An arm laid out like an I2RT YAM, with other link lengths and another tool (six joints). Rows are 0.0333 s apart.
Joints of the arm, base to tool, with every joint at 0 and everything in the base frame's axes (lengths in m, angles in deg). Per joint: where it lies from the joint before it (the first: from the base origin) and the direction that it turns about. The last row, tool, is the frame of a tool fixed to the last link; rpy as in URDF.
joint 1: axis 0 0 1 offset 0 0 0.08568
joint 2: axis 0 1 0 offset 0.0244 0.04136 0.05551
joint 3: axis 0 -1 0 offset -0.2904 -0.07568 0
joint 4: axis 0 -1 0 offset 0.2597 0.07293 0.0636
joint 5: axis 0 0 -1 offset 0.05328 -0.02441 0.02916
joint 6: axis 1 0 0 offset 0.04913 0 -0.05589
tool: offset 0.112 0.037 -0.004 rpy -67.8 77.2 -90
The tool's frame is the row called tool.
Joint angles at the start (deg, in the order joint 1, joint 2, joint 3, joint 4, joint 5, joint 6):
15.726, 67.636, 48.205, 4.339, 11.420, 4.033
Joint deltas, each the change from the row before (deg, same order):
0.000, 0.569, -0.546, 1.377, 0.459, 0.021
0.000, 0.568, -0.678, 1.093, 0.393, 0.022
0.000, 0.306, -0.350, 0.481, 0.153, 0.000
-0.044, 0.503, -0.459, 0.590, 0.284, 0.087
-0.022, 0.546, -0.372, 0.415, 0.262, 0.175
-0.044, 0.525, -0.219, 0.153, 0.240, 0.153
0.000, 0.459, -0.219, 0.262, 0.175, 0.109
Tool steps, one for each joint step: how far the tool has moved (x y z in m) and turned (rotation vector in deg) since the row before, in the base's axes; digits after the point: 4 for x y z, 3 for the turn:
0.0028, -0.0006, -0.0032, -0.023, -0.283, -0.449
0.0020, -0.0006, -0.0052, -0.118, 0.121, -0.385
0.0008, -0.0002, -0.0031, -0.086, 0.158, -0.148
0.0014, -0.0008, -0.0048, -0.089, 0.342, -0.340
0.0013, -0.0006, -0.0049, -0.036, 0.472, -0.321
0.0012, -0.0007, -0.0045, -0.077, 0.556, -0.316
0.0010, -0.0002, -0.0037, -0.056, 0.390, -0.198

